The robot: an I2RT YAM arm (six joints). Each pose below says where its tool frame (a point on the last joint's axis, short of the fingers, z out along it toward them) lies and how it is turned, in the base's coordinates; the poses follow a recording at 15 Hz.
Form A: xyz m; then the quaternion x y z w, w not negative.
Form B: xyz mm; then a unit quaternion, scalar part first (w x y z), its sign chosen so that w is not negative. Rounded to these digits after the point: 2 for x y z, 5 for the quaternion.
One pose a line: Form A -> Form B
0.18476 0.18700 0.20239 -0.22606 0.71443 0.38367 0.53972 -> 184.76 187.00 202.39 0.53972 -0.22606 0.71443 0.38367
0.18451 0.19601 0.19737 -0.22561 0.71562 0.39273 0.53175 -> 184.51 196.01 197.37 0.53175 -0.22561 0.71562 0.39273
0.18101 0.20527 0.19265 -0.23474 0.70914 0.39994 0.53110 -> 181.01 205.27 192.65 0.53110 -0.23474 0.70914 0.39994
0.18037 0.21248 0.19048 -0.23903 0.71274 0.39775 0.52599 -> 180.37 212.48 190.48 0.52599 -0.23903 0.71274 0.39775
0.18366 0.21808 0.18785 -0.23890 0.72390 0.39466 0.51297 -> 183.66 218.08 187.85 0.51297 -0.23890 0.72390 0.39466
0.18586 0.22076 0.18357 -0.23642 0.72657 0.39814 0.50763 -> 185.86 220.76 183.57 0.50763 -0.23642 0.72657 0.39814
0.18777 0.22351 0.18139 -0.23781 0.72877 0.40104 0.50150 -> 187.77 223.51 181.39 0.50150 -0.23781 0.72877 0.40104
